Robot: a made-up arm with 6 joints. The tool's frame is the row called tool.
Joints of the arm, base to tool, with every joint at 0 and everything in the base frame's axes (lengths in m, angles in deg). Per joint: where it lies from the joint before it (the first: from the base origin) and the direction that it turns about. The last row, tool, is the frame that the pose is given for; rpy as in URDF.
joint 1: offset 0 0 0.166 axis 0 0 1
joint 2: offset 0 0 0 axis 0 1 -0.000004
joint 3: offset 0.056 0 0.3 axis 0 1 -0.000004
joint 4: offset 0.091 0 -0.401 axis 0 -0.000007 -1
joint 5: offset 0 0 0 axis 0 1 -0.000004
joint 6: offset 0.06 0 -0.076 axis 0 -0.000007 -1
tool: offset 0 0 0 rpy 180 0 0
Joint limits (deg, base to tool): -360..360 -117.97..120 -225..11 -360..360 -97..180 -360..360
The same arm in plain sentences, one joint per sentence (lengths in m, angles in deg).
The arm has six revolute joints in a row. What follows holds with every joint at zero, and every direction is one of the base frame's. Joint 1 is mounted 0.166 m along +z from the base frame's origin and turns about +z, from -360 to 360 deg. Joint 2 is mounted at the same point as joint 1 and turns about +y, from -117.97 to 120 deg. Joint 3 is mounted 0.056 m along +x and 0.3 m along +z from joint 2 and turns about +y, from -225 to 11 deg. Joint 4 is mounted 0.091 m along +x and 0.401 m along -z from joint 3 and turns about -z, from -360 to 360 deg. Joint 5 is mounted at the same point as joint 4 and turns about +y, from -97 to 180 deg. Joint 6 is mounted 0.06 m along +x and 0.076 m along -z from joint 5 and turns about -z, from -360 to 360 deg. The tool frame, which is the frame that the pose is given for, is mounted at the same point as joint 6; its axes are the base frame's turned by roll 180, pitch 0 and yaw 0 deg (as in URDF: about the fixed x, then y, then z).
